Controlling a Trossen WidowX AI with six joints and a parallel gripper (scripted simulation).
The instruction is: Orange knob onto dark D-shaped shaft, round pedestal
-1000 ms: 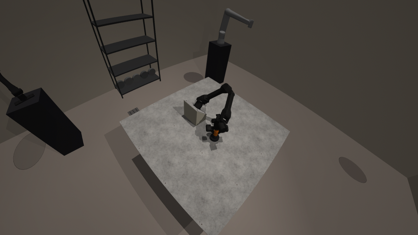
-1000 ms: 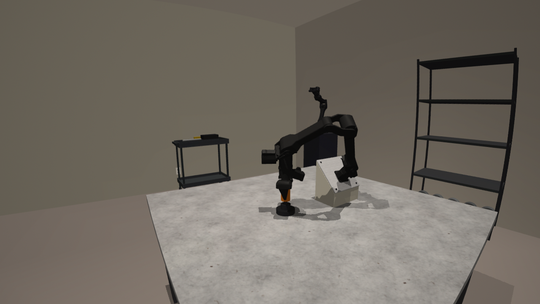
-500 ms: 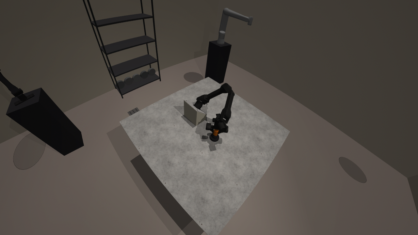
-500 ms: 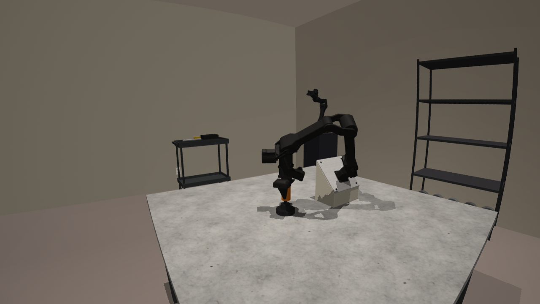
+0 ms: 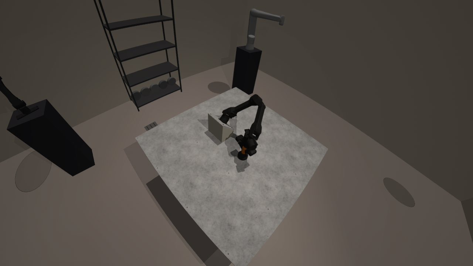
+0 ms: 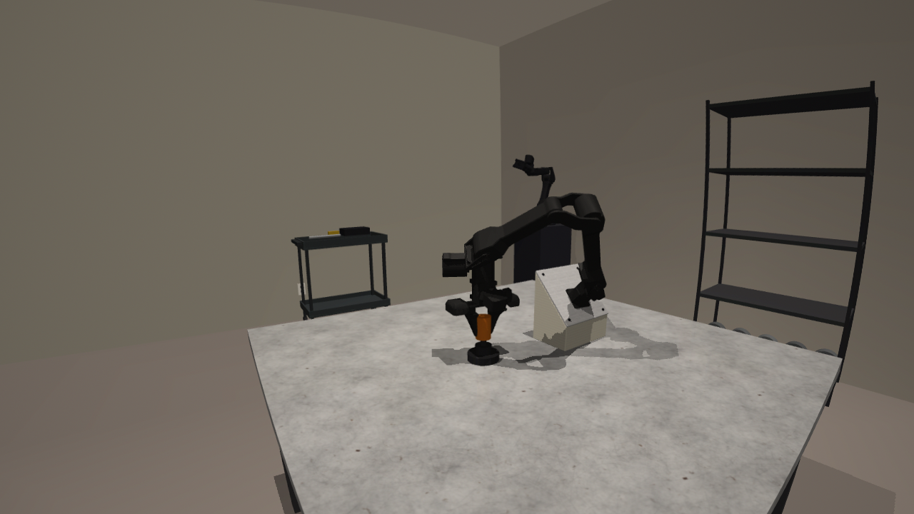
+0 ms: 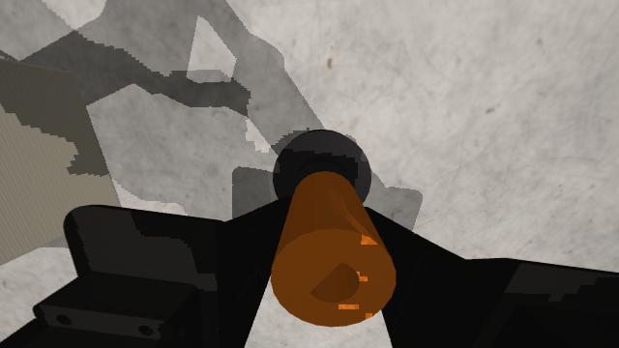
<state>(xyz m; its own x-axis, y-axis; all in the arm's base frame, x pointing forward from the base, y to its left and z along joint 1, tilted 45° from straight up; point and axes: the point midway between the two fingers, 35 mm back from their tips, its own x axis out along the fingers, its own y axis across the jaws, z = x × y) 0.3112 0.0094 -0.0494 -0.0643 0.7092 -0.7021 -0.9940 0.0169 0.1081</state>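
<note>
Now: the orange knob 2 cm above my gripper tip. The rest, counted from my gripper tip: dark round pedestal: 4 cm below.
</note>
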